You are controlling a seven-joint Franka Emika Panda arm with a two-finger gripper.
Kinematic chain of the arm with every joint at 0, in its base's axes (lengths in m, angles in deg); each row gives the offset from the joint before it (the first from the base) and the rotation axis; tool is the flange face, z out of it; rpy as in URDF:
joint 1: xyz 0 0 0.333 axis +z
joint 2: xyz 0 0 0 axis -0.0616 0.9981 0
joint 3: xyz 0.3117 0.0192 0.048 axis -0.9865 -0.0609 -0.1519
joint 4: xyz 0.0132 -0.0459 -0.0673 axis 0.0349 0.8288 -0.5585
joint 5: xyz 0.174 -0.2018 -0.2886 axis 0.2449 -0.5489 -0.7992
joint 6: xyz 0 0 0 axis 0.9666 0.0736 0.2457
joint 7: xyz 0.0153 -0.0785 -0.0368 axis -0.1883 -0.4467 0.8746
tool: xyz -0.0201 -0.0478 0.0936 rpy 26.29 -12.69 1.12
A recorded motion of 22 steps. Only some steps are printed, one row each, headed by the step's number.
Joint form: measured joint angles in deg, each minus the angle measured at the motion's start. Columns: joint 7, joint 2, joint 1, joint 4, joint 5, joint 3, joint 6.
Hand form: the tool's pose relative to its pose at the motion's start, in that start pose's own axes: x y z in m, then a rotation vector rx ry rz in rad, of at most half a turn. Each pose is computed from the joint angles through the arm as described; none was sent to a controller.
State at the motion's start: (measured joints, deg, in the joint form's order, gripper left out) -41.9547 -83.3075 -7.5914 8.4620 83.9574 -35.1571 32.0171
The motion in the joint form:
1: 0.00 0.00 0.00 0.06 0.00 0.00 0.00
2: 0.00 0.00 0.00 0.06 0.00 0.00 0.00
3: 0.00 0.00 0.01 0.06 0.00 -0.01 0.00
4: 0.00 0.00 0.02 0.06 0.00 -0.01 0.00
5: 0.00 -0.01 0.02 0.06 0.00 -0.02 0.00
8: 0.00 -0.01 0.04 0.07 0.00 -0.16 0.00
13: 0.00 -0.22 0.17 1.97 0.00 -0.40 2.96
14: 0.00 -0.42 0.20 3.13 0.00 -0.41 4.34
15: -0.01 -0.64 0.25 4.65 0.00 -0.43 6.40
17: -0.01 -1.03 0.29 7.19 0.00 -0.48 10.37
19: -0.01 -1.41 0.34 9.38 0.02 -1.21 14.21
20: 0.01 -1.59 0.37 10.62 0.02 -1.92 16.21
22: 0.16 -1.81 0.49 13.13 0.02 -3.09 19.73
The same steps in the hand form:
1: -0.0001 0.0000 0.0005 -0.0007 -0.0007 -0.0001
2: -0.0001 0.0000 0.0005 -0.0007 -0.0007 -0.0001
3: -0.0002 -0.0001 0.0005 -0.0007 -0.0007 -0.0004
4: -0.0002 -0.0002 0.0005 -0.0007 -0.0007 -0.0006
5: -0.0003 -0.0002 0.0004 -0.0006 -0.0006 -0.0008
8: -0.0014 -0.0013 0.0004 -0.0006 -0.0005 -0.0035
13: -0.0024 -0.0067 0.0093 0.0153 0.0155 -0.0118
14: -0.0026 -0.0077 0.0149 0.0205 0.0208 -0.0136
15: -0.0027 -0.0096 0.0221 0.0301 0.0302 -0.0164
17: -0.0025 -0.0127 0.0333 0.0528 0.0526 -0.0203
19: -0.0073 -0.0204 0.0412 0.0791 0.0777 -0.0357
20: -0.0125 -0.0265 0.0462 0.0916 0.0895 -0.0494
22: -0.0223 -0.0367 0.0586 0.1089 0.1046 -0.0717

